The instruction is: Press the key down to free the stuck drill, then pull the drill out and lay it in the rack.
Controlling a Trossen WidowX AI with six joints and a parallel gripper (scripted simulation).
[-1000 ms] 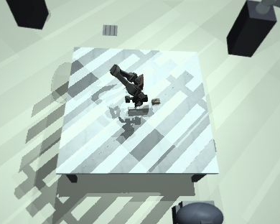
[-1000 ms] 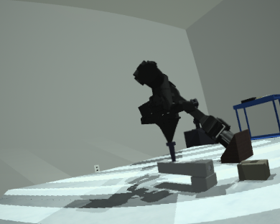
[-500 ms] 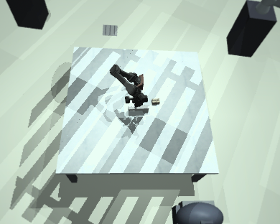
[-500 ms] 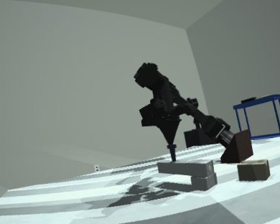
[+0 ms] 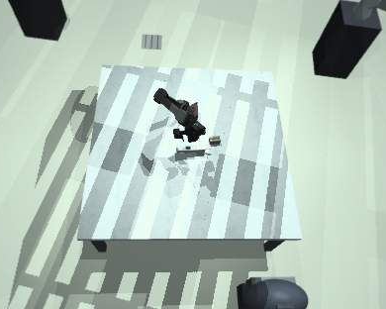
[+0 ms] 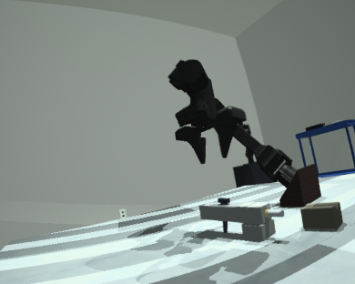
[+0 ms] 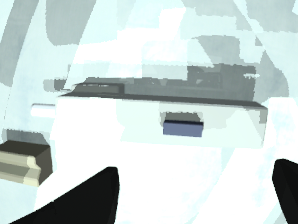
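The drill is 12 cm below my gripper tip, 8 cm to the left of it and 2 cm behind it. Also, from my gripper tip: grey block: 13 cm below, 3 cm to the left, 1 cm behind; then thin dark pin: 12 cm below, 1 cm behind.
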